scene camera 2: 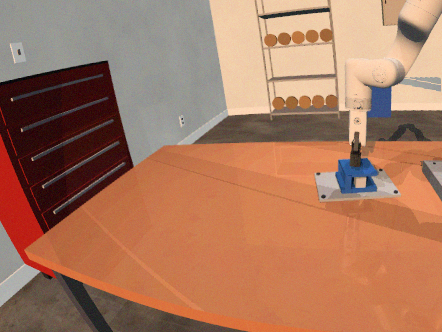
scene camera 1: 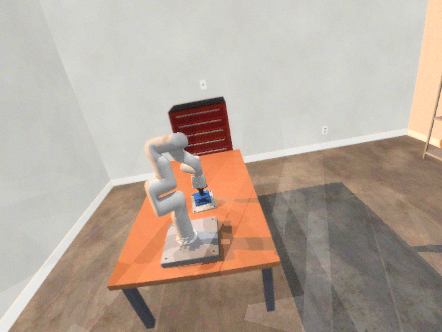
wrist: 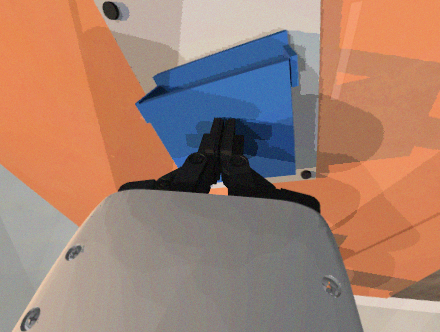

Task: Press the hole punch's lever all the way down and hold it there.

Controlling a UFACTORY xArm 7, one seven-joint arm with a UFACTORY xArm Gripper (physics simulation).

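Places are measured from the arm's base along level axes (x right, y back, z down), in millimetres.
Where they show: gripper, fingertip midpoint: (scene camera 2: 354, 165) (scene camera 1: 201, 194) (wrist: 225, 134); arm's base at its link origin: (scene camera 1: 187, 237).
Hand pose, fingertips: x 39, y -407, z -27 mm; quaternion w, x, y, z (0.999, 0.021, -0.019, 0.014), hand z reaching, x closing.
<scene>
Things, the pixels of their centre, and the offset from my fingertips. "spot": a spot on its surface instead. Level surfaces: height alone.
- blue hole punch at the middle of its body: (wrist: 226, 121) (scene camera 2: 355, 174) (scene camera 1: 202, 197) dx -3, dy +3, dz +27 mm
- pale plate at the middle of its body: (wrist: 230, 107) (scene camera 2: 354, 183) (scene camera 1: 202, 200) dx -3, dy +3, dz +57 mm
- pale block at a spot on its surface: (scene camera 2: 359, 182) spot: dx -54, dy +16, dz +26 mm
- orange table at its surface level: dz +63 mm
The blue hole punch (scene camera 1: 203, 200) (scene camera 2: 345, 183) sits on a pale plate (scene camera 1: 204, 209) (scene camera 2: 329, 193) (wrist: 225, 20) with dark screws at its corners. Its flat blue lever (scene camera 2: 367, 170) (wrist: 260, 95) is the upper part; in the second scene view there is a gap under it, where a pale block (scene camera 2: 359, 182) shows. My gripper (scene camera 1: 202, 192) (scene camera 2: 355, 165) (wrist: 225, 134) is shut and empty, pointing down. Its fingertips are at the top of the lever and look to be touching it. The exact contact is hidden in the wrist view.
The punch's plate lies on the orange table (scene camera 1: 240, 220) (scene camera 2: 200, 225), in front of the arm's grey base plate (scene camera 1: 200, 255) (scene camera 2: 434, 175). A red drawer cabinet (scene camera 1: 202, 125) (scene camera 2: 65, 135) stands beyond the table's far end. A shelf rack (scene camera 2: 300, 78) stands against the back wall.
</scene>
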